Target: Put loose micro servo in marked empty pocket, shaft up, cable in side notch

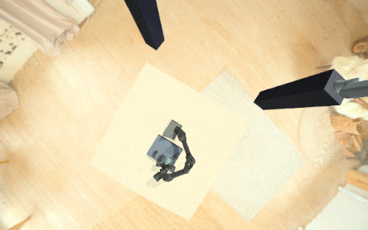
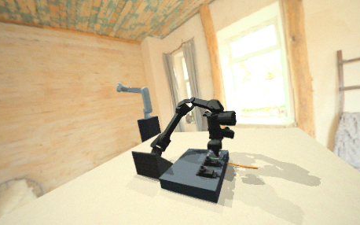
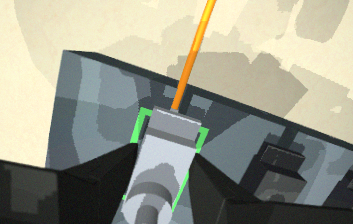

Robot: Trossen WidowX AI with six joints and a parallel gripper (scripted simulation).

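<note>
My gripper tip is 12 cm past the robot deck, 8 cm to the left of it and 3 cm above it.
</note>
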